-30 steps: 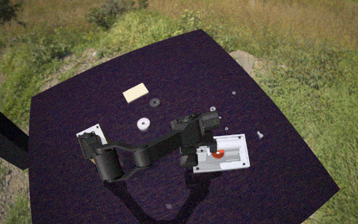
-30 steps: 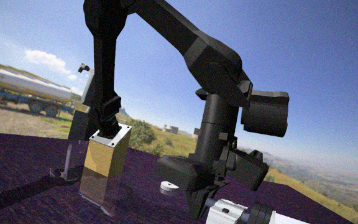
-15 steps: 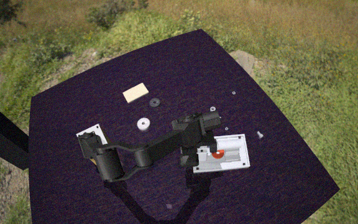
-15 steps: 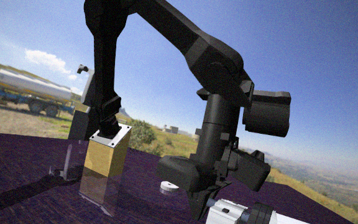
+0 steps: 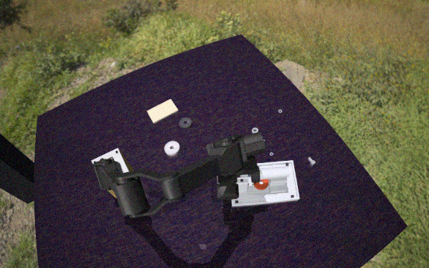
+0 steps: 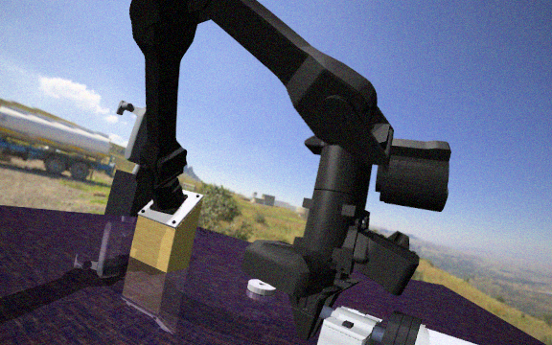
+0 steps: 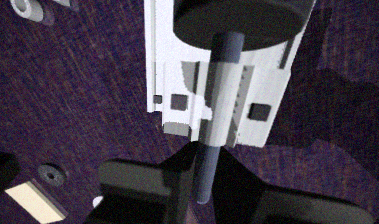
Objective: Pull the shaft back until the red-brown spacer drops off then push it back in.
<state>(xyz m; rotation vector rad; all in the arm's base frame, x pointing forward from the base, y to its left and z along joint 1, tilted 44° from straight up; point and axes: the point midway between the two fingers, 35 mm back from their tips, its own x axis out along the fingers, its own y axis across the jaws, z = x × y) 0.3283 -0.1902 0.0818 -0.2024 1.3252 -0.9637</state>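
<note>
Now: gripper tip 6 cm short of the shaft, 3 cm to the left of it and 3 cm below it. Round my gripper tip: orange-red spacer (10 cm ahead, 5 cm to the right, 3 cm below); small screw (31 cm ahead, 9 cm to the right, 4 cm below); cream card (6 cm behind, 44 cm to the left, 4 cm below).
</note>
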